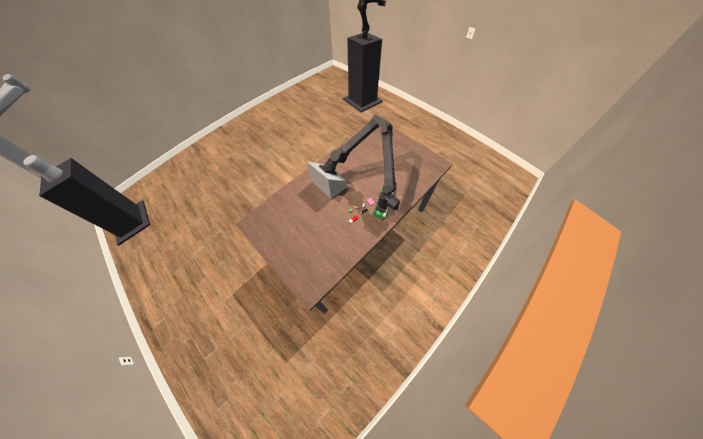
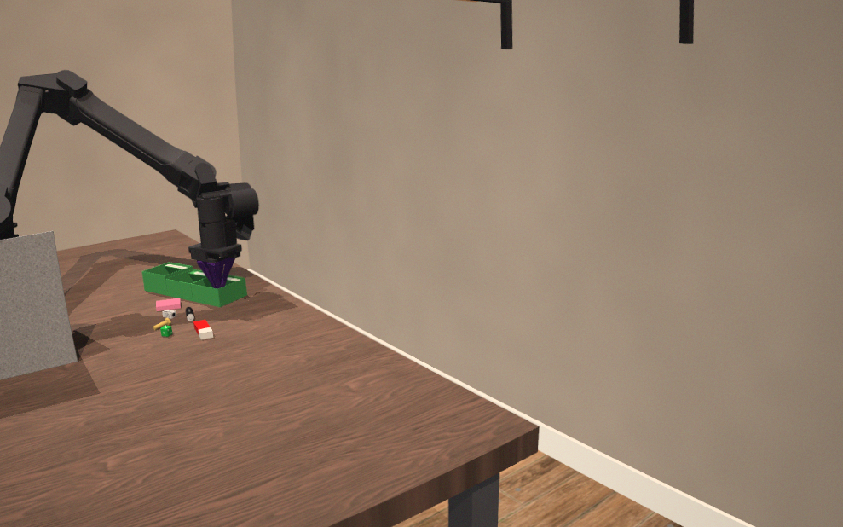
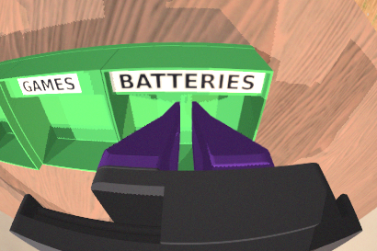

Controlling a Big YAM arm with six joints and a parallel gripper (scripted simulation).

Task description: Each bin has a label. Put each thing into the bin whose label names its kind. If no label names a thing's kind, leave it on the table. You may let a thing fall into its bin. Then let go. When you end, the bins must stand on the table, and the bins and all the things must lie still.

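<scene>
My gripper is now 70 mm to the right of the green three-part bin and 50 mm past it. Also, from my hand: black battery (80 mm to the right, 80 mm behind, 20 mm below); pink pad (110 mm behind, 20 mm below, 10 mm to the left); white piece (120 mm behind, 60 mm to the right, 20 mm below).
</scene>
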